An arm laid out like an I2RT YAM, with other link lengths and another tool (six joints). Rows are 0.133 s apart.
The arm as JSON. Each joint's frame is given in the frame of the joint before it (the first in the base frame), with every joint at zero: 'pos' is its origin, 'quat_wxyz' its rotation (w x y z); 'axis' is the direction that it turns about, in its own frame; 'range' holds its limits. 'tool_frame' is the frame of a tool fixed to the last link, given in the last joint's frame.
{
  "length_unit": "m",
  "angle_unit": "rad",
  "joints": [
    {
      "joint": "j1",
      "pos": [
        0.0,
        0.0,
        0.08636
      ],
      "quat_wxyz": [
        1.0,
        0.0,
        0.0,
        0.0
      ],
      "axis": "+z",
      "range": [
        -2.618,
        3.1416
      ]
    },
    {
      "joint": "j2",
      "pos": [
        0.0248,
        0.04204,
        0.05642
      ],
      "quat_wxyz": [
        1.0,
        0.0,
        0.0,
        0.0
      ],
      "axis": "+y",
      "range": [
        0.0,
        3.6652
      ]
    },
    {
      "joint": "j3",
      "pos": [
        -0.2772,
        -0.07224,
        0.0
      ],
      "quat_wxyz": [
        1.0,
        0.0,
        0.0,
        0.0
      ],
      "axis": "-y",
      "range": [
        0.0,
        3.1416
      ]
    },
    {
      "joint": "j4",
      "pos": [
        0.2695,
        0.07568,
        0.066
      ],
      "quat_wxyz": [
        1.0,
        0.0,
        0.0,
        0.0
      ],
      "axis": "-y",
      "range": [
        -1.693,
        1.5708
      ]
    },
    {
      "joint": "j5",
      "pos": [
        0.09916,
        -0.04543,
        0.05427
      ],
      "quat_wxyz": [
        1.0,
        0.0,
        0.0,
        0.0
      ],
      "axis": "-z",
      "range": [
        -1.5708,
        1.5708
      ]
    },
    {
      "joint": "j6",
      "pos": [
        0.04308,
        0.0,
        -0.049
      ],
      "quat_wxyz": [
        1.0,
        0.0,
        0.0,
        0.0
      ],
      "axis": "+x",
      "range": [
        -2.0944,
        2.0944
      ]
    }
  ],
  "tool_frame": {
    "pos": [
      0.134,
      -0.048,
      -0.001
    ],
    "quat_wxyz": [
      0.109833,
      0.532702,
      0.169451,
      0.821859
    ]
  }
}
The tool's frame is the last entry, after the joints.
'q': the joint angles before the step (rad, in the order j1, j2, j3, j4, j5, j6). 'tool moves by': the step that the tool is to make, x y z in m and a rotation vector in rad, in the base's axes. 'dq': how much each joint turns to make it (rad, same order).
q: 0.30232, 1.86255, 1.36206, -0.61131, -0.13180, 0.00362
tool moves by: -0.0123, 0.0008, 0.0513, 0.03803, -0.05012, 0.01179
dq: -0.00005, -0.12386, 0.00822, -0.07297, -0.02444, -0.00042
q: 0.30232, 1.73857, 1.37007, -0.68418, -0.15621, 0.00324
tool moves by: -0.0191, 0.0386, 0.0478, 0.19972, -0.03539, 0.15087
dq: -0.00013, -0.10933, 0.00001, -0.02470, -0.23278, -0.03330
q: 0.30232, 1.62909, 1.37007, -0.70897, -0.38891, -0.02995
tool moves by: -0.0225, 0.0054, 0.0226, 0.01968, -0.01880, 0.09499
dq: 0.00003, -0.07117, 0.00014, -0.07931, -0.06445, -0.07779
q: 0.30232, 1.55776, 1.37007, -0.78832, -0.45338, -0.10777
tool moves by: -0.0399, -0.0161, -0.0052, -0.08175, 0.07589, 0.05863
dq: -0.00200, -0.05012, -0.00014, -0.18506, 0.01750, -0.08897
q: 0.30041, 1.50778, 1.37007, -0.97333, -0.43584, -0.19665
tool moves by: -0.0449, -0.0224, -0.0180, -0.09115, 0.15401, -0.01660
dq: -0.00007, -0.01839, -0.00579, -0.18659, 0.04461, 0.00030
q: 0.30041, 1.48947, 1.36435, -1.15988, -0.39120, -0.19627
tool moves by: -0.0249, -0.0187, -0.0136, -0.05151, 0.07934, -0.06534
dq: -0.00877, -0.03057, -0.05014, -0.05252, 0.03929, 0.05189
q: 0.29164, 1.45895, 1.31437, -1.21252, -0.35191, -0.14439
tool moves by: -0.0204, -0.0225, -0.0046, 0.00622, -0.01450, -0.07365
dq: -0.04719, -0.11732, -0.11924, 0.02714, 0.00384, 0.02797
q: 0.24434, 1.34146, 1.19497, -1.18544, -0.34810, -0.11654
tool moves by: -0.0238, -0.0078, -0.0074, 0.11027, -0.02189, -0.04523
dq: -0.07376, -0.14386, -0.15035, 0.05030, -0.10722, -0.00090
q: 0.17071, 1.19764, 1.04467, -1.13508, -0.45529, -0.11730
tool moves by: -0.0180, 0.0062, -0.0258, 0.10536, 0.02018, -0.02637
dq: -0.03509, -0.07555, -0.15587, 0.08871, -0.10528, 0.02518
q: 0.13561, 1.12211, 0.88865, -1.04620, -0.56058, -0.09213
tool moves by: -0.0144, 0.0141, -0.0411, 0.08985, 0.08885, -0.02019
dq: 0.00053, 0.02587, -0.13818, 0.12066, -0.09190, 0.05702
